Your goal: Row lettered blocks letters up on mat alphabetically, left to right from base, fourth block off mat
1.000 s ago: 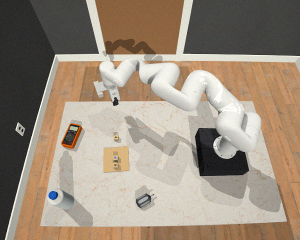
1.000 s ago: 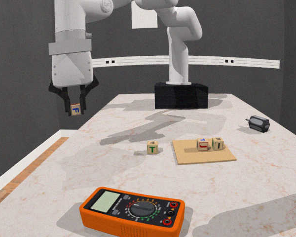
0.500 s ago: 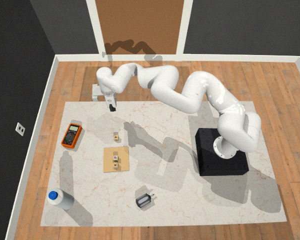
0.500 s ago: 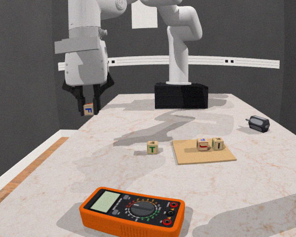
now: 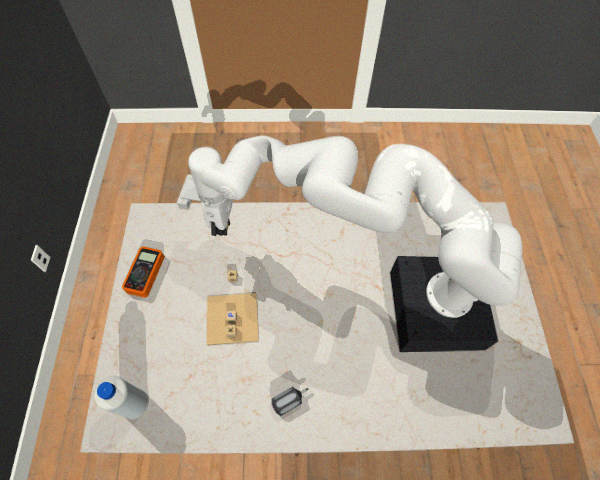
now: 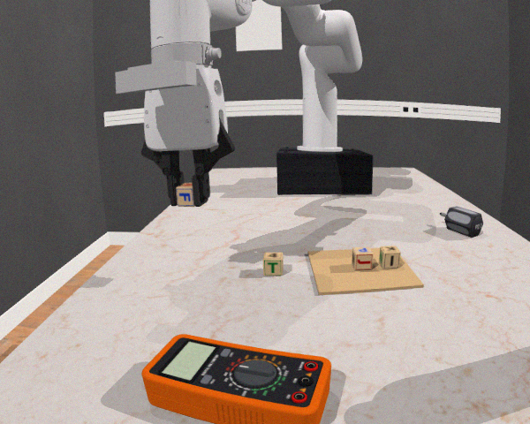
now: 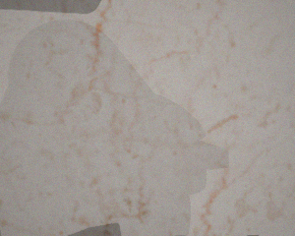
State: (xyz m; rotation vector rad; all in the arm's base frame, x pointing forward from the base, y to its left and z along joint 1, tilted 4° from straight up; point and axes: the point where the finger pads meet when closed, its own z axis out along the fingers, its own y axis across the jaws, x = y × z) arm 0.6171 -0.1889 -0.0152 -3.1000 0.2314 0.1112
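Now: the tan mat 230 mm to the left of my hand, 120 mm below it and 30 mm behind it. The rest, counted from my hand: black plug adapter: 440 mm to the left, 200 mm behind, 100 mm below; orange multimeter: 240 mm ahead, 110 mm below, 90 mm to the left.
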